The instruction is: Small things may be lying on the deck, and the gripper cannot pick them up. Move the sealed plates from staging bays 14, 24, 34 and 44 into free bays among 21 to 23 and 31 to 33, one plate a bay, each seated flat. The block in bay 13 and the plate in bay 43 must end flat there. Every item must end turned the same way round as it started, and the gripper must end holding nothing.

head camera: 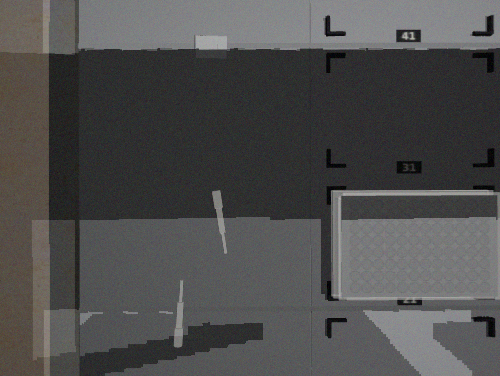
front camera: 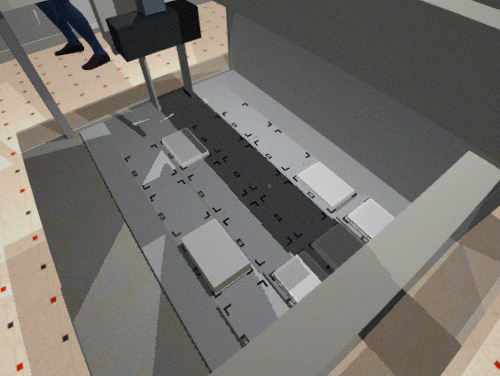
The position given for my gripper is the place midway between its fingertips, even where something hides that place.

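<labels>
You'd see my gripper in the front camera view (173,100), and there's a tall block in the front camera view (220,261) as well. My gripper is out of frame in the head camera view, and the tall block is out of frame in the head camera view too.
</labels>
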